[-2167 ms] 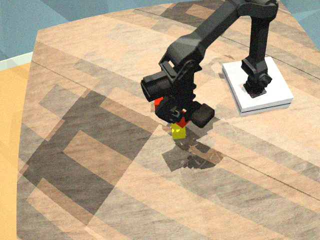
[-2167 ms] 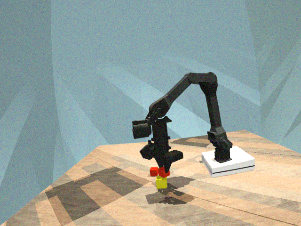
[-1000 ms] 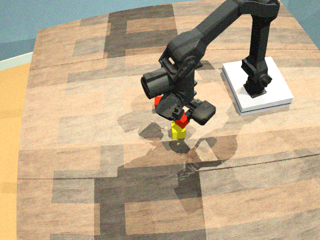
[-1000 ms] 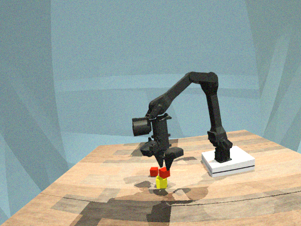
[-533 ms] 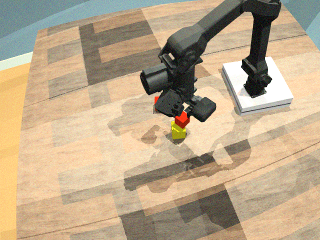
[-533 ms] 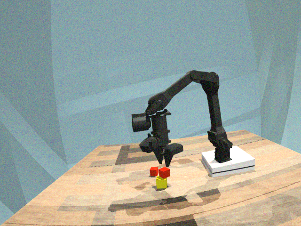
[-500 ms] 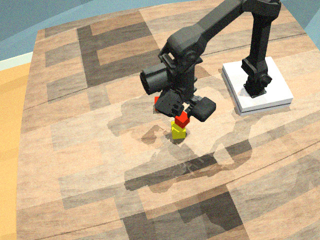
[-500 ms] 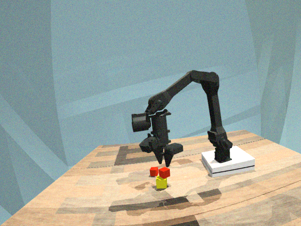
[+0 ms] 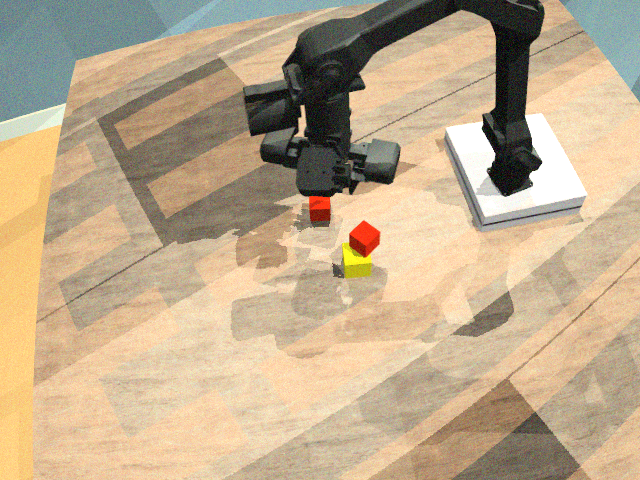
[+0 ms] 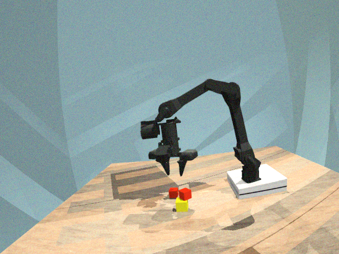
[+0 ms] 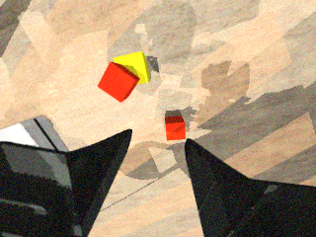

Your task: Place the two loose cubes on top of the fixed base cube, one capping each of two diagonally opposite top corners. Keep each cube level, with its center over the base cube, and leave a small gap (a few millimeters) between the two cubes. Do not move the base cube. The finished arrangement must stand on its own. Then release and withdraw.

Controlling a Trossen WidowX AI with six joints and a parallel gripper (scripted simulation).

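The yellow base cube lies 10 mm behind my gripper tip, 70 mm to the left of it and 90 mm below it.
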